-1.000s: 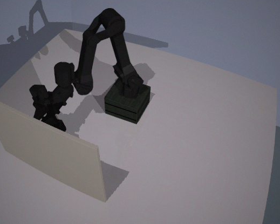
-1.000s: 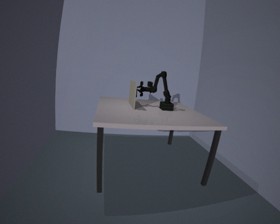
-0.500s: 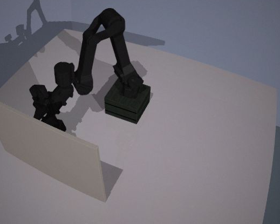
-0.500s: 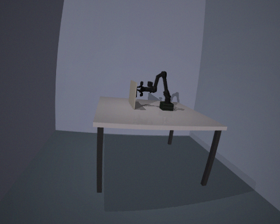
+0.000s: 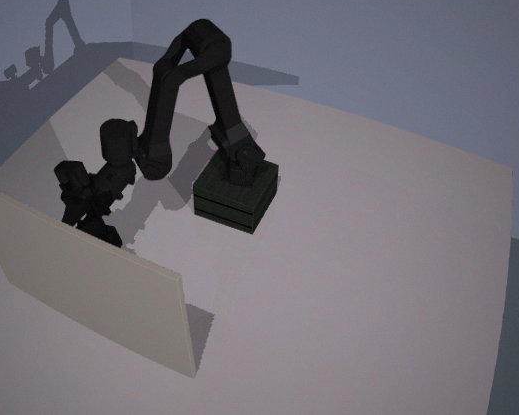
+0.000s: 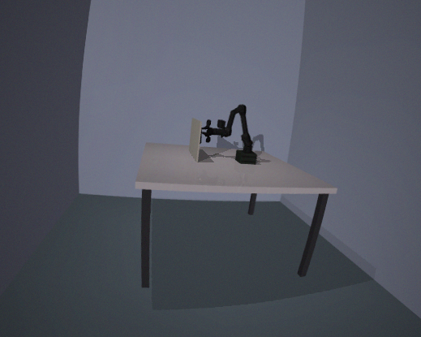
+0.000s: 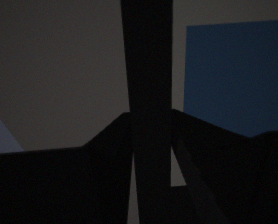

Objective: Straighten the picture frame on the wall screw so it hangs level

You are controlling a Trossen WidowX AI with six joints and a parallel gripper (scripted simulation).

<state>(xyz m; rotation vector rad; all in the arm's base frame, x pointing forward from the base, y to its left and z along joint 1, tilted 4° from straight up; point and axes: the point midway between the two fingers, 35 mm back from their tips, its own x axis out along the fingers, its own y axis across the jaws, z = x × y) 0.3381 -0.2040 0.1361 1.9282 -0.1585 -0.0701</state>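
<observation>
Now: the picture frame 5 cm below my gripper tip, 2 cm to the left of it and 1 cm ahead of it. Also, from my gripper tip: wall panel (6 cm below, 2 cm to the left, 2 cm ahead).
</observation>
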